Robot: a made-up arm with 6 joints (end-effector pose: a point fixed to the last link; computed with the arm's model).
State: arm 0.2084 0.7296 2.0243 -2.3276 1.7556 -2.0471
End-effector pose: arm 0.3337 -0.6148 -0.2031 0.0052 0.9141 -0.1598 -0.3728
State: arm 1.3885 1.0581 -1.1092 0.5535 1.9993 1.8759
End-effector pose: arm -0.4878 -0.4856 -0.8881 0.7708 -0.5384 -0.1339 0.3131
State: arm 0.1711 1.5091 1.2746 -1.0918 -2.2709 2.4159
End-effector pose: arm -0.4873 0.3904 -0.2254 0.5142 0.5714 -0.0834 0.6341
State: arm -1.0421 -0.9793 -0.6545 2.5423 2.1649 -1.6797
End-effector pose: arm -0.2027 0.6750 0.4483 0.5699 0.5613 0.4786 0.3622
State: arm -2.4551 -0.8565 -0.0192 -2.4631 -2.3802 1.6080
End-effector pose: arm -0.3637 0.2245 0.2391 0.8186 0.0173 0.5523 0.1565
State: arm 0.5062 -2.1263 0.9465 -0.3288 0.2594 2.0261
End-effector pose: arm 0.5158 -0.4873 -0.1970 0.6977 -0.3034 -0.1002 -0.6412
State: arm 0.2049 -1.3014 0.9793 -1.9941 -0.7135 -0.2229
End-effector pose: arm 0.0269 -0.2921 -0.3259 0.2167 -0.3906 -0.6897 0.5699
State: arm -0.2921 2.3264 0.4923 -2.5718 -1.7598 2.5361
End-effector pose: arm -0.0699 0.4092 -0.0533 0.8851 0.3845 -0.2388 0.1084
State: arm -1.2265 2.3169 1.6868 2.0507 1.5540 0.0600
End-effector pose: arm -0.4048 -0.5881 0.4523 0.4610 0.6660 -0.2710 0.5201
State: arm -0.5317 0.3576 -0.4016 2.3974 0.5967 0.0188
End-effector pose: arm -0.3657 0.4814 0.1022 0.4393 -0.0183 0.8141 0.3794
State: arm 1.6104 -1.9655 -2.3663 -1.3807 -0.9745 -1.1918
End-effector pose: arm 0.1694 0.2072 0.2975 0.5426 0.1469 0.5374 0.6286
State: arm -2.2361 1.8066 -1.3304 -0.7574 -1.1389 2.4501
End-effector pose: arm 0.2365 -0.1763 -0.3240 0.9379 -0.3452 0.0166 0.0307
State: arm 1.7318 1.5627 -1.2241 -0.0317 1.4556 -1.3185
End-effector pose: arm -0.7254 -0.6707 0.0315 0.2016 0.7627 -0.5759 0.2143
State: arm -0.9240 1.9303 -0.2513 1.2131 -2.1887 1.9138
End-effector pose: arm 0.0065 0.4772 -0.3953 0.3029 -0.3980 0.1206 -0.8575
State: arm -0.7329 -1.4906 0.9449 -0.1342 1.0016 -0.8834
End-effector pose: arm -0.2124 -0.7992 -0.4041 0.1403 -0.9823 0.0979 -0.0764
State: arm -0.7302 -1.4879 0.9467 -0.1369 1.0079 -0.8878
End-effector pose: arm -0.2102 -0.8019 -0.4039 0.1385 -0.9827 0.0980 -0.0744
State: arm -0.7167 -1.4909 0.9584 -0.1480 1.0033 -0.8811
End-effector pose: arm -0.1935 -0.8087 -0.3931 0.1319 -0.9844 0.0865 -0.0781
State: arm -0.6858 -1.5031 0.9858 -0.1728 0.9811 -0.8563
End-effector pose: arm -0.1533 -0.8201 -0.3655 0.1178 -0.9873 0.0561 -0.0910
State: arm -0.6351 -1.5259 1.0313 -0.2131 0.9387 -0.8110
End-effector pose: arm -0.0866 -0.8310 -0.3187 0.0969 -0.9888 0.0033 -0.1139
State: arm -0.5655 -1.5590 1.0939 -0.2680 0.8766 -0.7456
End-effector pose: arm 0.0036 -0.8321 -0.2550 0.0723 -0.9842 -0.0719 -0.1447
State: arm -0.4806 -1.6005 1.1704 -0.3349 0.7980 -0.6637
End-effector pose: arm 0.1080 -0.8133 -0.1802 0.0488 -0.9686 -0.1656 -0.1791
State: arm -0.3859 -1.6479 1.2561 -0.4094 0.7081 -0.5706
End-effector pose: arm 0.2135 -0.7702 -0.1025 0.0305 -0.9388 -0.2700 -0.2117
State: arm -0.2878 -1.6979 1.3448 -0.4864 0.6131 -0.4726
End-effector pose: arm 0.3067 -0.7058 -0.0306 0.0198 -0.8958 -0.3753 -0.2373
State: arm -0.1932 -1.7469 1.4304 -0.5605 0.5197 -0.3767
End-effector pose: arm 0.3791 -0.6302 0.0294 0.0163 -0.8444 -0.4717 -0.2533
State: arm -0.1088 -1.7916 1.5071 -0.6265 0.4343 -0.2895
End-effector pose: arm 0.4287 -0.5557 0.0749 0.0180 -0.7920 -0.5522 -0.2600
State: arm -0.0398 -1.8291 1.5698 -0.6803 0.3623 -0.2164
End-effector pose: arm 0.4588 -0.4925 0.1062 0.0226 -0.7456 -0.6133 -0.2598
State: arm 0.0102 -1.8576 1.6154 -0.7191 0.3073 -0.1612
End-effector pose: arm 0.4748 -0.4463 0.1254 0.0279 -0.7103 -0.6550 -0.2563
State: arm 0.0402 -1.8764 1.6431 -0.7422 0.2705 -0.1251
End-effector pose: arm 0.4816 -0.4183 0.1352 0.0330 -0.6882 -0.6795 -0.2523
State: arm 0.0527 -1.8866 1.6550 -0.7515 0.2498 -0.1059
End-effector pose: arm 0.4831 -0.4059 0.1381 0.0375 -0.6781 -0.6904 -0.2494
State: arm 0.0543 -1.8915 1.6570 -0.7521 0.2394 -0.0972
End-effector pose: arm 0.4819 -0.4031 0.1372 0.0416 -0.6755 -0.6933 -0.2476
